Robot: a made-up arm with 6 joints. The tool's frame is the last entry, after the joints.
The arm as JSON. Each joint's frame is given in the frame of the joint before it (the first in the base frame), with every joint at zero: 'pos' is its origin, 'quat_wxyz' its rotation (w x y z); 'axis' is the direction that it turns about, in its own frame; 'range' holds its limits. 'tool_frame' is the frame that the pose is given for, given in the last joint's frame.
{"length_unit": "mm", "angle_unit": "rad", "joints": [
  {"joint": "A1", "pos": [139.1, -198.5, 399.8], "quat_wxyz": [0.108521, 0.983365, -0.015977, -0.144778], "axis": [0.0, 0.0, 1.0], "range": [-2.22, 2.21]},
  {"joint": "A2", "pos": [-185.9, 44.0, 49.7], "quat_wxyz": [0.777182, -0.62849, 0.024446, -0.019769], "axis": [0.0, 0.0, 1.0], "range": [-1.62, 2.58]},
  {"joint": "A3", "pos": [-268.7, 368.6, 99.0], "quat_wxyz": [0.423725, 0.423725, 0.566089, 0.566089], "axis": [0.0, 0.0, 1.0], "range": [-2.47, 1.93]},
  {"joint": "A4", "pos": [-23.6, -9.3, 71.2], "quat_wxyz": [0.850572, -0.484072, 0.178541, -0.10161], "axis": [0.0, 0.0, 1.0], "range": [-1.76, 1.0]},
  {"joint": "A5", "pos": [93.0, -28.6, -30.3], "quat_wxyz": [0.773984, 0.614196, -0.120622, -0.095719], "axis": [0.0, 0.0, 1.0], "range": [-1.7, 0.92]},
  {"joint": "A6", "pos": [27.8, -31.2, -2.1], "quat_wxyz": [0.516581, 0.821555, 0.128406, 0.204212], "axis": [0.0, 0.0, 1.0], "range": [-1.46, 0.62]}
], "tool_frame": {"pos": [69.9, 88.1, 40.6], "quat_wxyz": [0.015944, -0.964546, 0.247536, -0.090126]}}
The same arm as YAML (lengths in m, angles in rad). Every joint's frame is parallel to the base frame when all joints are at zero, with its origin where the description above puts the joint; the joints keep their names.
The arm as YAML. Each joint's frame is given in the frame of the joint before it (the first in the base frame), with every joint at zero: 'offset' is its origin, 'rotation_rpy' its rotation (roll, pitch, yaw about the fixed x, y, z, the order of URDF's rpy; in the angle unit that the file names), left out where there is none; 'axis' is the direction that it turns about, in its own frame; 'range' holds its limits. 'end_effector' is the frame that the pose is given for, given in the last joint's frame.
length_unit: m
angle_unit: rad
chain:
  - id: A1
    offset: [0.1391, -0.1985, 0.3998]
    axis: [-0.288208, -0.208806, -0.934525]
    range: [-2.22, 2.21]
  - id: A2
    offset: [-0.1923, -0.0416, 0.0154]
    axis: [0.0, -1.0, 0.0]
    range: [-1.62, 2.58]
  - id: A3
    offset: [-0.1539, -0.099, 0.4294]
    axis: [1.0, 0.0, 0.0]
    range: [-2.47, 1.93]
  - id: A4
    offset: [0.0712, 0.0093, -0.0236]
    axis: [0.467596, -0.787193, 0.402096]
    range: [-1.76, 1.0]
  - id: A5
    offset: [-0.0087, 0.0706, 0.073]
    axis: [0.961256, 0.198191, -0.191591]
    range: [-1.7, 0.92]
  - id: A6
    offset: [-0.0076, 0.039, 0.0132]
    axis: [-0.532283, 0.826574, 0.182894]
    range: [-1.46, 0.62]
end_effector:
  offset: [0.0717, 0.0861, 0.0417]
  rotation_rpy: [-1.621, -1.419, -2.4696]

